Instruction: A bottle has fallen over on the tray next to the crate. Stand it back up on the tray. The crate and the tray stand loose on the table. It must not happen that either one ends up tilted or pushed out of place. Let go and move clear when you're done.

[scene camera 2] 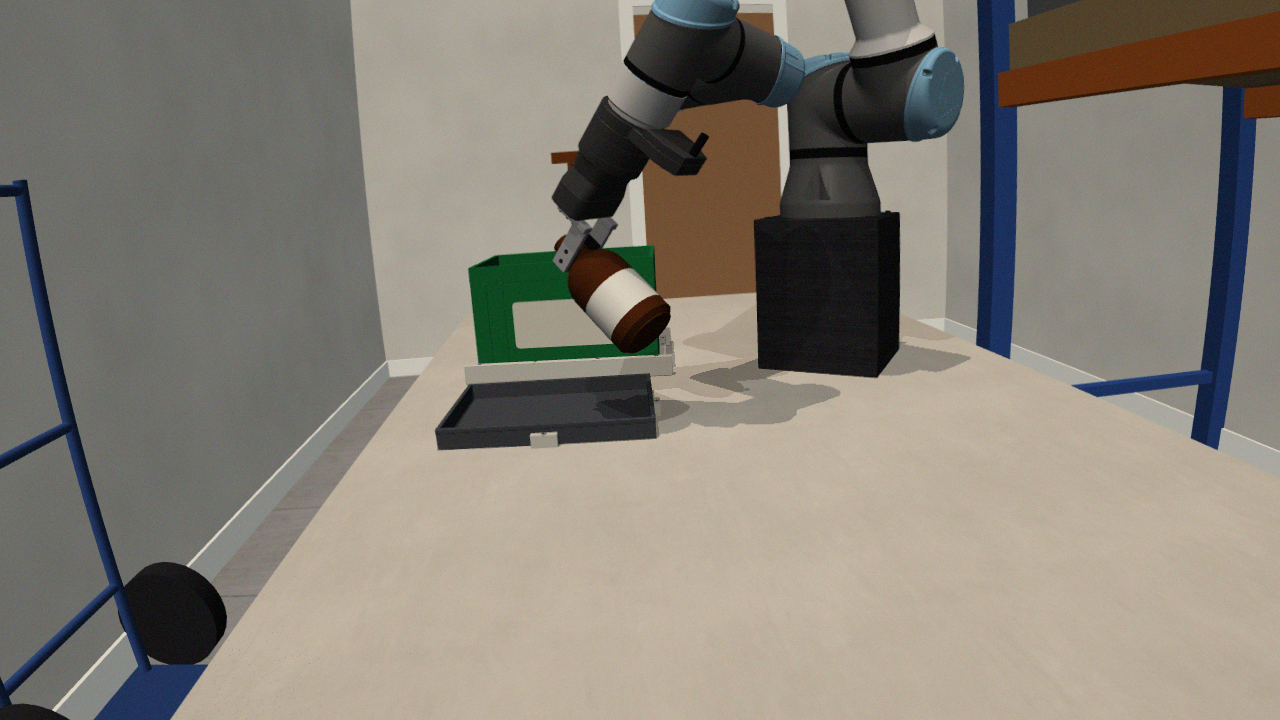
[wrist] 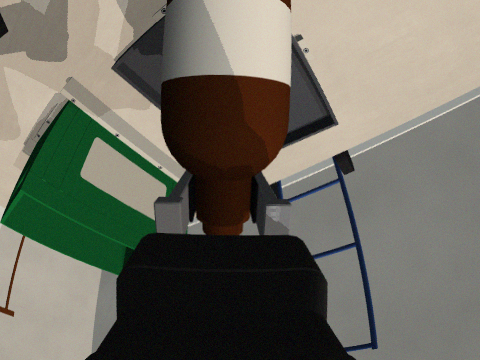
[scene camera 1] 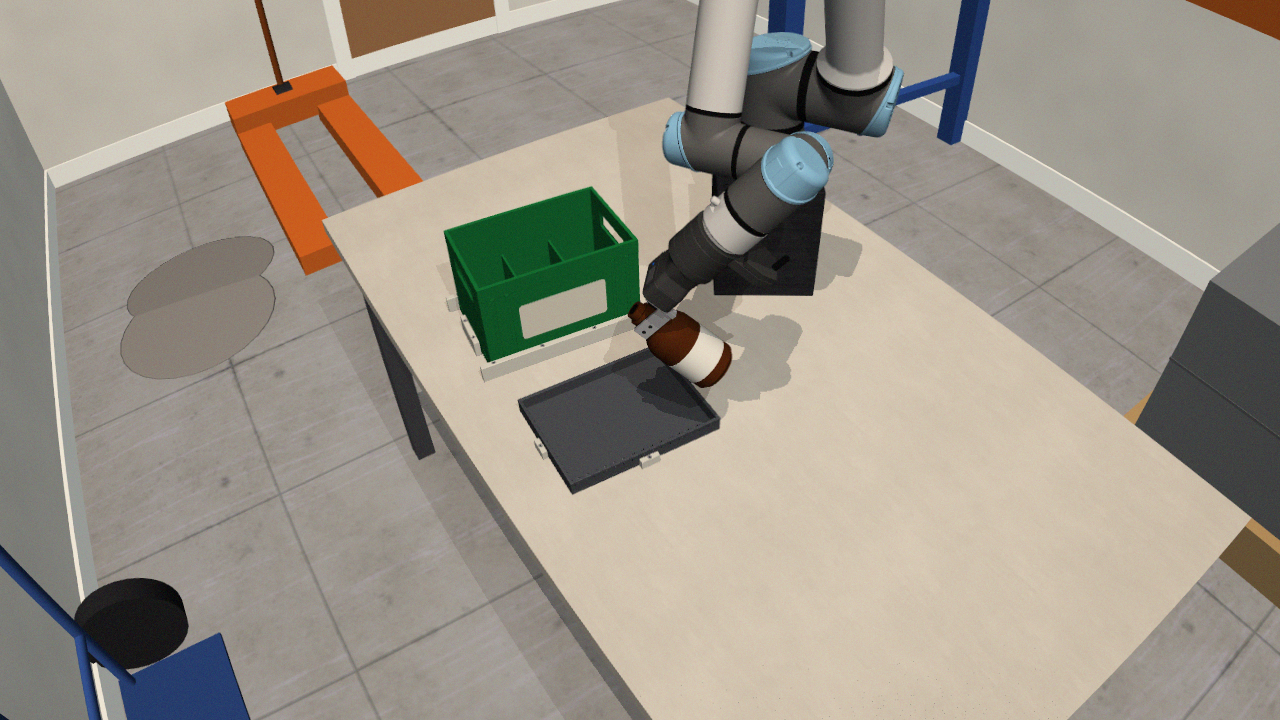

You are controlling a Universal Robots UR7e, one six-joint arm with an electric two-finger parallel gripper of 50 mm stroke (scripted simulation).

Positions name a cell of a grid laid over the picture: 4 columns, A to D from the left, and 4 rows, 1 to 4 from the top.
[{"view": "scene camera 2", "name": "my gripper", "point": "B2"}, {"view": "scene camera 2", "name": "brown bottle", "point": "B2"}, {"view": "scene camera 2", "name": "dark grey tray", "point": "B3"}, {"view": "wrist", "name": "my gripper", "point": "B3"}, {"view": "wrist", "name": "brown bottle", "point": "B1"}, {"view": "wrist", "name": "dark grey tray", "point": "C2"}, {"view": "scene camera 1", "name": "my gripper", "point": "C2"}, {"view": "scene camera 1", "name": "brown bottle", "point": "C2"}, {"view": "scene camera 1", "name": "dark grey tray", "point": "B3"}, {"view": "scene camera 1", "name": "green crate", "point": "B2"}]
